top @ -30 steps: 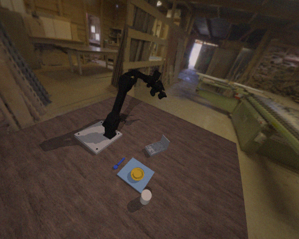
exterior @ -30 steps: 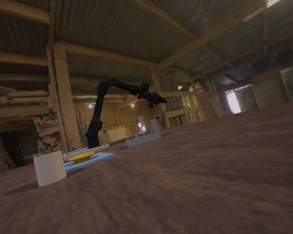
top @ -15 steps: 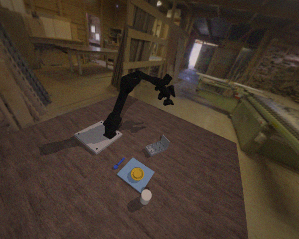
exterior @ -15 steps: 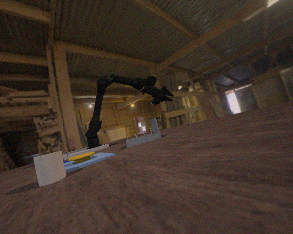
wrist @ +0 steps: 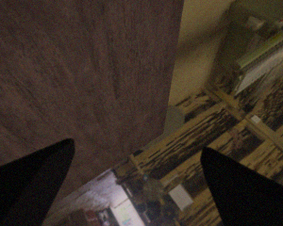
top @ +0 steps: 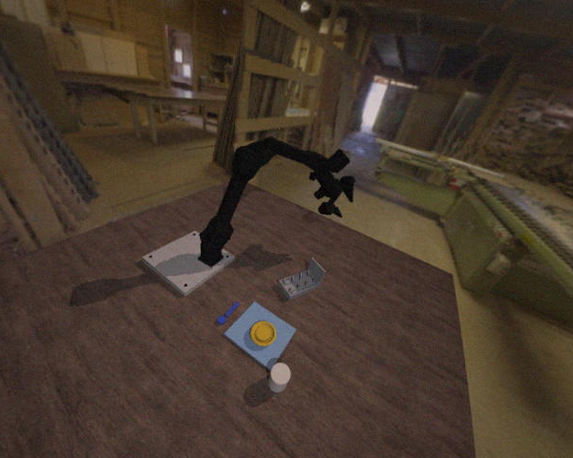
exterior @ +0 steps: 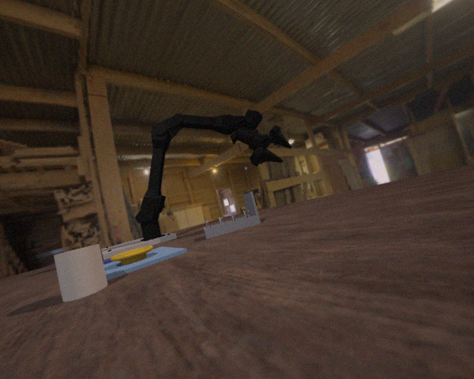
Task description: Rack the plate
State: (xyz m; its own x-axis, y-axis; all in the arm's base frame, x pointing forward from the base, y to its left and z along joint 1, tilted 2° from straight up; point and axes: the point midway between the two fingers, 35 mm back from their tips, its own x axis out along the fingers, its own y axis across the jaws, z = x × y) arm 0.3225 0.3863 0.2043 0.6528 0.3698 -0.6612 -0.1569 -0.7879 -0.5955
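Now: gripper tip 530 mm to the left of the yellow plate, 170 mm above it and 50 mm past it. From my gripper tip the other things lie so: grey dish rack: 310 mm to the right, 170 mm below, 40 mm behind; small blue spoon: 530 mm to the right, 190 mm below, 170 mm behind; white cup: 610 mm to the right, 170 mm below, 30 mm ahead.
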